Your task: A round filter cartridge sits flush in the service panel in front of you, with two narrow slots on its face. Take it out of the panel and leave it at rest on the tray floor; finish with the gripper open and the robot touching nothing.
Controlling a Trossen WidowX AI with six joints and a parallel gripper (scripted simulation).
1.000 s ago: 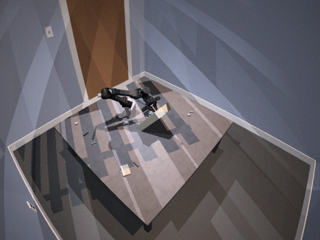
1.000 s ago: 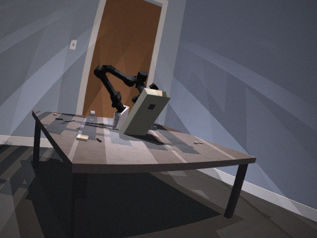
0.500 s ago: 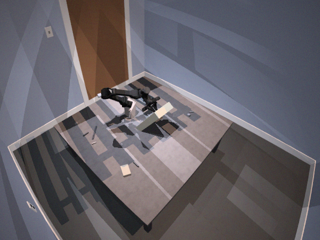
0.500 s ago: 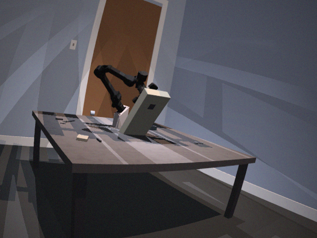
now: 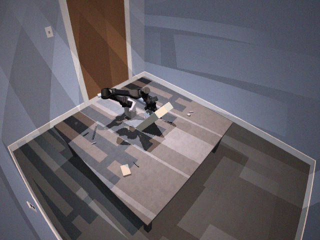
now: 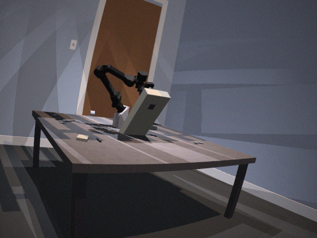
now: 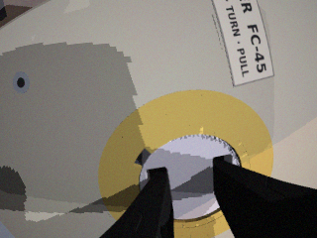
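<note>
The service panel is 80 mm below my gripper tip, 40 mm behind it and 10 mm to the left of it. Round my gripper tip: pale flat card 470 mm to the right, 230 mm below, 30 mm ahead; then filter cartridge 10 mm below, 10 mm ahead; then blue-grey tray 370 mm behind, 330 mm to the left, 230 mm below.
</note>
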